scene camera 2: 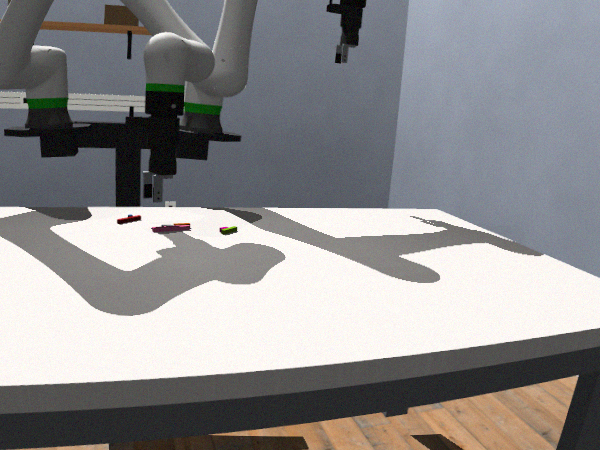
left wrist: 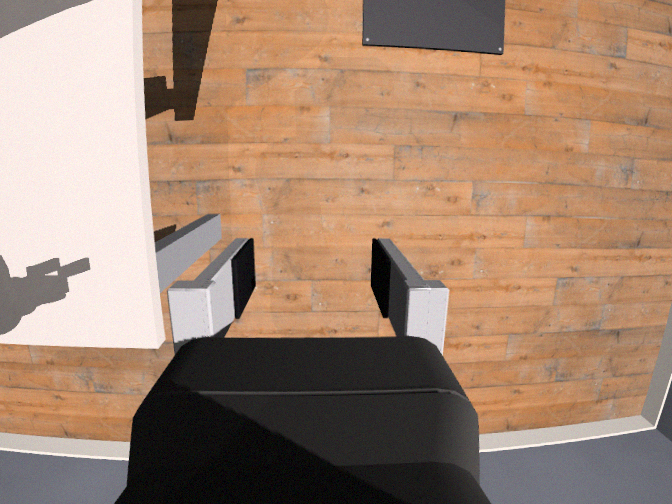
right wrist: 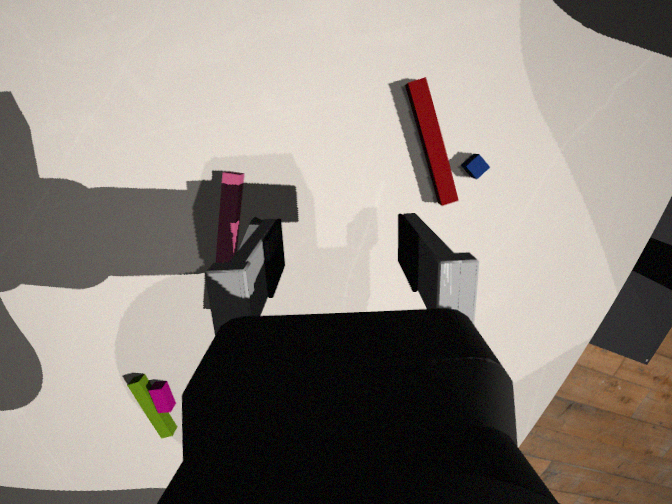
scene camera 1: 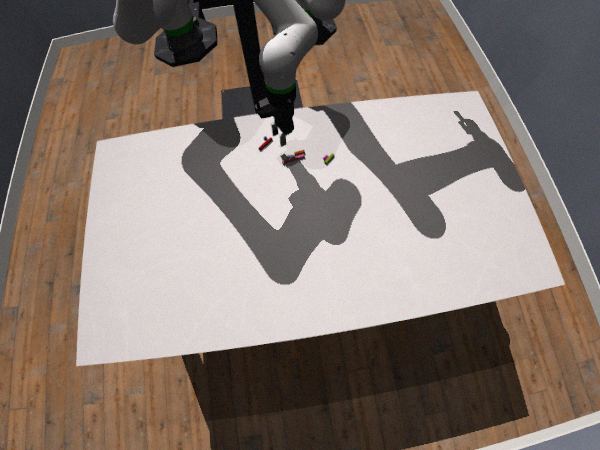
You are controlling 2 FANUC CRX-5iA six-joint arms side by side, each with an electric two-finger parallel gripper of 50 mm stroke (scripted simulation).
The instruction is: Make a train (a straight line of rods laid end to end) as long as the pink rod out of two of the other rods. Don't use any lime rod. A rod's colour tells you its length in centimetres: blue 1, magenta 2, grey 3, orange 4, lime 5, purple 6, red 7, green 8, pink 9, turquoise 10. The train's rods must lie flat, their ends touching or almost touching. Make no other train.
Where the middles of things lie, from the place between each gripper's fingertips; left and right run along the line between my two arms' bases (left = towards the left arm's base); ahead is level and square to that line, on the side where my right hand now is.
The pink rod (right wrist: 232, 182) lies 60 mm ahead of my right hand (scene camera 2: 152, 199), 40 mm to the left of it and 80 mm below it. Round my right hand: red rod (right wrist: 418, 91): 30 mm behind, 60 mm to the right, 80 mm below; lime rod (right wrist: 163, 423): 80 mm ahead, 180 mm to the left, 80 mm below.
I see my left gripper (scene camera 2: 340, 62) 550 mm short of the lime rod, 480 mm to the left of it and 480 mm above it. Round my left hand: red rod: 720 mm to the right, 480 mm below, 430 mm ahead; then pink rod: 620 mm to the right, 520 mm ahead, 480 mm below.
